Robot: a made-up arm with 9 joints. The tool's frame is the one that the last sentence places. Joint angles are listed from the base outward.
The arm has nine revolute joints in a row. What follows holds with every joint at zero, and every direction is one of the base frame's. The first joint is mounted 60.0 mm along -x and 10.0 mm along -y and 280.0 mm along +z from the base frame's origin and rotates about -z. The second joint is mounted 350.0 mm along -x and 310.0 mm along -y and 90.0 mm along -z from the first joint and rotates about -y. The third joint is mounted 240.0 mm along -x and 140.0 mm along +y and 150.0 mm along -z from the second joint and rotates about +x. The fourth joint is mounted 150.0 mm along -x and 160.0 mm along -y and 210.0 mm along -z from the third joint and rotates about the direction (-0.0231, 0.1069, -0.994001). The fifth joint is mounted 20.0 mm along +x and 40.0 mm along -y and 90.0 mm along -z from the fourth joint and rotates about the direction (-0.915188, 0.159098, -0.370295). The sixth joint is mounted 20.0 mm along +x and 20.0 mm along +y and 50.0 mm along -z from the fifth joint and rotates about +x. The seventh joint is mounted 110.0 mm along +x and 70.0 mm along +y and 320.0 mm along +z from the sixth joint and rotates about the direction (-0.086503, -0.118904, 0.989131). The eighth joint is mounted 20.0 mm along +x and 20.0 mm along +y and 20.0 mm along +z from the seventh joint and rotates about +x. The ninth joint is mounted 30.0 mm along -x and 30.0 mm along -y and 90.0 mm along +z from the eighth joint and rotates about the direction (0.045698, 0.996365, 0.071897). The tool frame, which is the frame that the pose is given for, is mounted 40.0 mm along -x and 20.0 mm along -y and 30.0 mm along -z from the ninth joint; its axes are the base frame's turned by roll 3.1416, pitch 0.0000 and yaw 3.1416 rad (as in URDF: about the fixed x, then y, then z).
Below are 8 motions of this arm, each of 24 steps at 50 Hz.
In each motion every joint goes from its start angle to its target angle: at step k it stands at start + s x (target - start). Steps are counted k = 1, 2, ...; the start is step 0. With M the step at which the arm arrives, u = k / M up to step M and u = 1 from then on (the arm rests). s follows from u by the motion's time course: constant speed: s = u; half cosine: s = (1 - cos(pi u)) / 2; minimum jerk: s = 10 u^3 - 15 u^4 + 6 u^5.
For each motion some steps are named. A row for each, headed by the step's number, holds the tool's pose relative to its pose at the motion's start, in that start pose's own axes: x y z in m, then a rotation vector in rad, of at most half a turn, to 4 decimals.
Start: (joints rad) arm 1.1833 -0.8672 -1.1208 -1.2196 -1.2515 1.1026 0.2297 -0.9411 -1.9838
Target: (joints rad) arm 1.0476 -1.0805 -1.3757 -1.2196 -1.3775 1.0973 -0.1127 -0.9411 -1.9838
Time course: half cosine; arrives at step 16
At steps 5, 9, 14, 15, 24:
5: -0.0104 -0.0005 -0.0314 0.1043 0.1315 -0.0072
9: -0.0331 0.0022 -0.0858 0.2792 0.3547 -0.0200
14: -0.0620 0.0098 -0.1391 0.4482 0.5720 -0.0323
15: -0.0646 0.0107 -0.1432 0.4614 0.5890 -0.0332
24: -0.0655 0.0109 -0.1446 0.4659 0.5947 -0.0335

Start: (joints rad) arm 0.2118 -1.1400 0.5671 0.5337 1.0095 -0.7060 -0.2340 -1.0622 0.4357
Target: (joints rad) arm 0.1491 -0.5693 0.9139 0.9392 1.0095 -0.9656 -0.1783 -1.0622 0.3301
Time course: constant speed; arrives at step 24
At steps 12, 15, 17, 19, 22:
12: -0.0271 -0.0959 -0.1466 -0.0723 -0.0853 -0.0808
15: -0.0296 -0.1254 -0.1774 -0.0894 -0.1196 -0.0936
17: -0.0300 -0.1461 -0.1964 -0.1002 -0.1451 -0.1001
19: -0.0296 -0.1674 -0.2142 -0.1106 -0.1725 -0.1046
22: -0.0271 -0.2004 -0.2384 -0.1252 -0.2168 -0.1079

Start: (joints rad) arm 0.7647 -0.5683 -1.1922 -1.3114 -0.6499 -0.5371 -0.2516 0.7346 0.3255
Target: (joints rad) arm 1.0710 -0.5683 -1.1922 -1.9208 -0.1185 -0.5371 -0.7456 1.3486 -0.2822
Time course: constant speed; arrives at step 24
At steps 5, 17, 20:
5: -0.0323 0.0502 0.0246 -0.0958 -0.1613 0.0045
17: -0.0951 0.1712 0.0744 -0.3280 -0.6059 -0.0010
20: -0.1088 0.2004 0.0839 -0.3931 -0.7266 -0.0081

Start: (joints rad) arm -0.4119 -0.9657 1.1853 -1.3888 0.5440 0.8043 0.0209 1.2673 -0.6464
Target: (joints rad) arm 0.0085 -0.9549 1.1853 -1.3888 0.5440 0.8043 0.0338 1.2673 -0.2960
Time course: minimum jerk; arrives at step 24
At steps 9, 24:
9: 0.0060 -0.0809 0.0169 -0.0472 0.0723 -0.1128
24: -0.0218 -0.2893 0.0788 -0.1175 0.2580 -0.4284

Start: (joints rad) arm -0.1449 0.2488 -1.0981 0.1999 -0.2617 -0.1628 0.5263 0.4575 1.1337
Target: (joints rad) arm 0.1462 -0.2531 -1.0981 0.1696 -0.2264 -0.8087 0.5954 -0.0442 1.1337
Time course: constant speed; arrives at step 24
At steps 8, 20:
8: 0.0053 0.1153 -0.0576 0.1559 0.3119 0.2466
20: -0.0149 0.2791 -0.0872 0.5265 0.7369 0.5067

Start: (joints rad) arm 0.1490 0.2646 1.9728 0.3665 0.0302 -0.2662 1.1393 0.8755 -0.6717
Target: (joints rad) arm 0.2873 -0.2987 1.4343 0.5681 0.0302 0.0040 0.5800 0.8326 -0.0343
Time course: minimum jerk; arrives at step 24
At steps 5, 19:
5: 0.0145 0.0022 -0.0053 0.0522 -0.0186 0.0367
19: 0.2275 0.1397 0.0251 0.5299 -0.3728 0.6486

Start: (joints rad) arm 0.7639 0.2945 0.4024 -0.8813 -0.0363 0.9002 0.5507 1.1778 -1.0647
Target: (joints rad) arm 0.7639 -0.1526 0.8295 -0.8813 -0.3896 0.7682 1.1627 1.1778 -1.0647
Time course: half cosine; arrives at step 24
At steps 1, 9, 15, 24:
1: 0.0004 -0.0005 0.0003 -0.0039 0.0015 0.0002
9: 0.0276 -0.0339 0.0283 -0.2890 0.0943 -0.0198
15: 0.0623 -0.0666 0.0767 -0.6439 0.1728 -0.1371
24: 0.0875 -0.0840 0.1238 -0.9079 0.2065 -0.3065

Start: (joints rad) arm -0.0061 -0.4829 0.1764 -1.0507 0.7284 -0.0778 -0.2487 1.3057 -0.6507
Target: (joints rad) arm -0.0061 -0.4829 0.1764 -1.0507 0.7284 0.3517 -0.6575 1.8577 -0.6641
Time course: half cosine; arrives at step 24
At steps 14, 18, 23, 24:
14: -0.0427 -0.0195 -0.0300 -0.4064 -0.2056 0.5077
18: -0.0589 -0.0259 -0.0378 -0.5451 -0.2909 0.6832
23: -0.0698 -0.0299 -0.0422 -0.6307 -0.3492 0.7925
24: -0.0701 -0.0301 -0.0423 -0.6333 -0.3510 0.7958

